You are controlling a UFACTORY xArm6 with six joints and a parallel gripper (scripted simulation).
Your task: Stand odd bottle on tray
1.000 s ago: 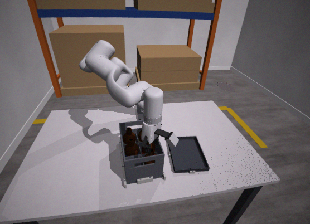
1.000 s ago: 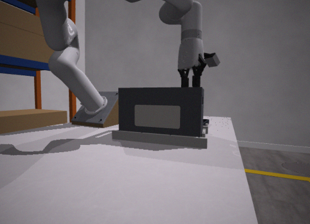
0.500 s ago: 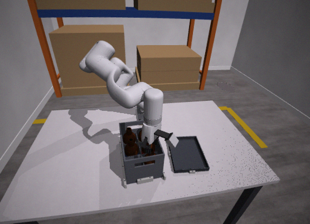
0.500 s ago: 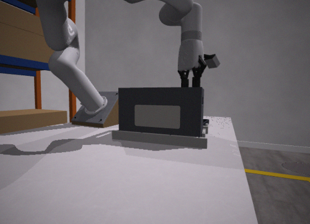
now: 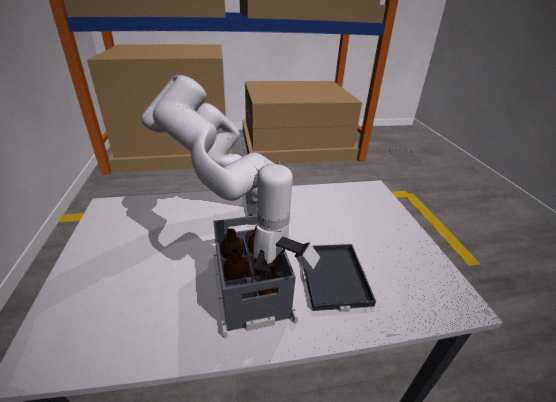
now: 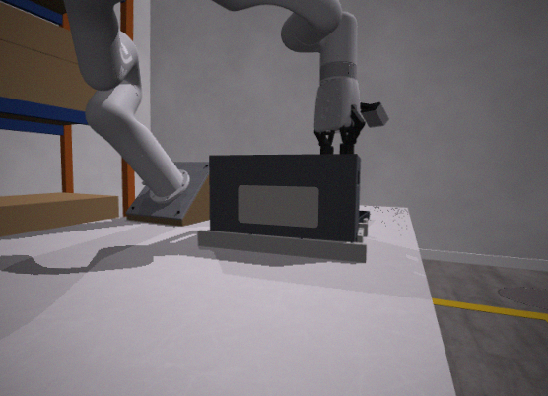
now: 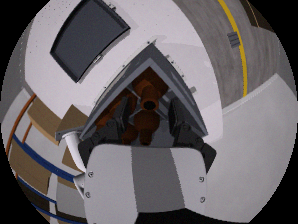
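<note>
Right now my hand is 8 cm past the dark grey crate, 5 cm to the left of it and 10 cm above it. Round my hand: glass bottle: 18 cm behind, 2 cm to the right, 9 cm below; then dark tray: 9 cm behind, 22 cm to the left, 17 cm below.
</note>
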